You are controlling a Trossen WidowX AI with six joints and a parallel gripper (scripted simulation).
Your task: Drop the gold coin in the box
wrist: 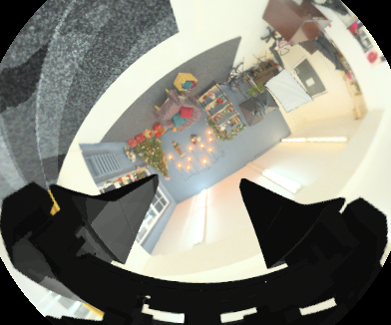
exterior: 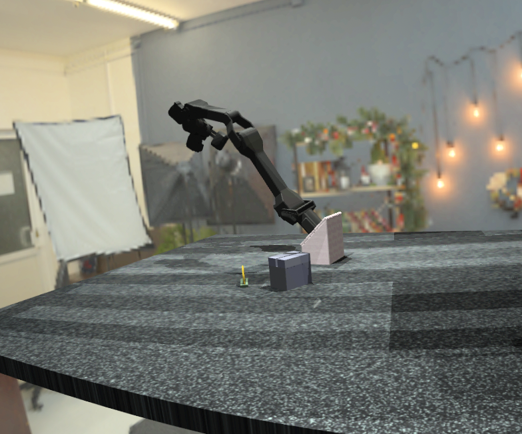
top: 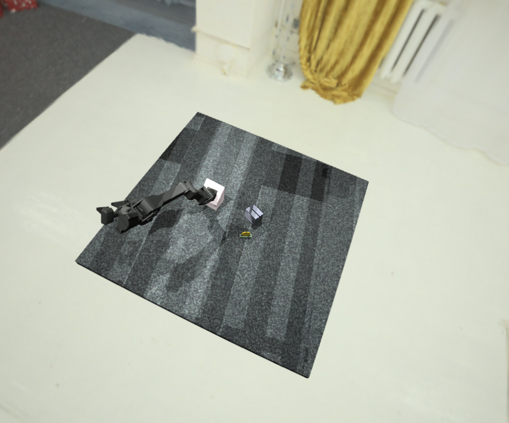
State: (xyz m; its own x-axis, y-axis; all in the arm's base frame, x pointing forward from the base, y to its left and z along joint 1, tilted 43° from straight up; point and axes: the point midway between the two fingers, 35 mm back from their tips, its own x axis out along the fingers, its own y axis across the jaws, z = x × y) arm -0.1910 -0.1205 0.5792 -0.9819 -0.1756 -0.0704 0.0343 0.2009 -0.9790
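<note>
My gripper tip is 520 mm short of the gold coin, 400 mm above it and 390 mm to the right of it.
</note>
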